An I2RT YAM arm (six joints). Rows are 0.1 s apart.
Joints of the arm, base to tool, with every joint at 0 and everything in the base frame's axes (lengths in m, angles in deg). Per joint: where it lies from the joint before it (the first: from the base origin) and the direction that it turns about. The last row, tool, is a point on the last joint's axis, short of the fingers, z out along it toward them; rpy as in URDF.
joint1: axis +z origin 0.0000 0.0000 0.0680
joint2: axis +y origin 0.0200 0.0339 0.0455
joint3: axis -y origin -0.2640 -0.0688 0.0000
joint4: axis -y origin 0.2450 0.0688 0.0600
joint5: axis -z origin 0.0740 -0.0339 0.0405
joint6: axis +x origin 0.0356 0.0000 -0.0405
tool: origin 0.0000 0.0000 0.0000 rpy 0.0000 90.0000 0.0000
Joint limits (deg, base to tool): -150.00..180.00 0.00..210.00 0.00..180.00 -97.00..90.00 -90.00..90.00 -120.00..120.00
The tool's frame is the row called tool.
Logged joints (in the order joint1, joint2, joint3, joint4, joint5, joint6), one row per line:
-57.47, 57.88, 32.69, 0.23, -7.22, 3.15
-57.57, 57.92, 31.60, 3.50, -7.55, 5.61
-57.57, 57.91, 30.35, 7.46, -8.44, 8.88
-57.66, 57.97, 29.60, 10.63, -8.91, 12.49
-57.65, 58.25, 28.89, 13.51, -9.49, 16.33
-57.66, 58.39, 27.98, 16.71, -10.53, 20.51
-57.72, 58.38, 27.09, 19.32, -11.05, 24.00
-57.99, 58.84, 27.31, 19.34, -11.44, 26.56
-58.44, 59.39, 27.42, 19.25, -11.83, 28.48
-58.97, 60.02, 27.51, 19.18, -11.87, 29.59
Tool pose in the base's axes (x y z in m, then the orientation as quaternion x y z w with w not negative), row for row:
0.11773, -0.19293, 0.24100, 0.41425, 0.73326, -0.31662, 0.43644
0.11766, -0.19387, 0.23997, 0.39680, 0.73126, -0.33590, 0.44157
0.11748, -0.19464, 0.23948, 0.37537, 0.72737, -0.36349, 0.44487
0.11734, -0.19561, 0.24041, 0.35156, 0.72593, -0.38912, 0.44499
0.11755, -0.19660, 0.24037, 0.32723, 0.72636, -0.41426, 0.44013
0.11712, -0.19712, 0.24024, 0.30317, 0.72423, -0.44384, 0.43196
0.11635, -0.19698, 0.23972, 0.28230, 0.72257, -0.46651, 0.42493
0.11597, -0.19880, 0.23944, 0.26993, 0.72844, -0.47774, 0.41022
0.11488, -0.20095, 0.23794, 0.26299, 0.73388, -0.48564, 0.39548
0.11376, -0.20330, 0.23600, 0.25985, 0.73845, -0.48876, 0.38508
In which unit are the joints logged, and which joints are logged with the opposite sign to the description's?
The joints are logged in degrees. Opposite sign: joint5, joint6.
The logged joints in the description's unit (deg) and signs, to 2 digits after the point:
-57.47, 57.88, 32.69, 0.23, 7.22, -3.15
-57.57, 57.92, 31.60, 3.50, 7.55, -5.61
-57.57, 57.91, 30.35, 7.46, 8.44, -8.88
-57.66, 57.97, 29.60, 10.63, 8.91, -12.49
-57.65, 58.25, 28.89, 13.51, 9.49, -16.33
-57.66, 58.39, 27.98, 16.71, 10.53, -20.51
-57.72, 58.38, 27.09, 19.32, 11.05, -24.00
-57.99, 58.84, 27.31, 19.34, 11.44, -26.56
-58.44, 59.39, 27.42, 19.25, 11.83, -28.48
-58.97, 60.02, 27.51, 19.18, 11.87, -29.59

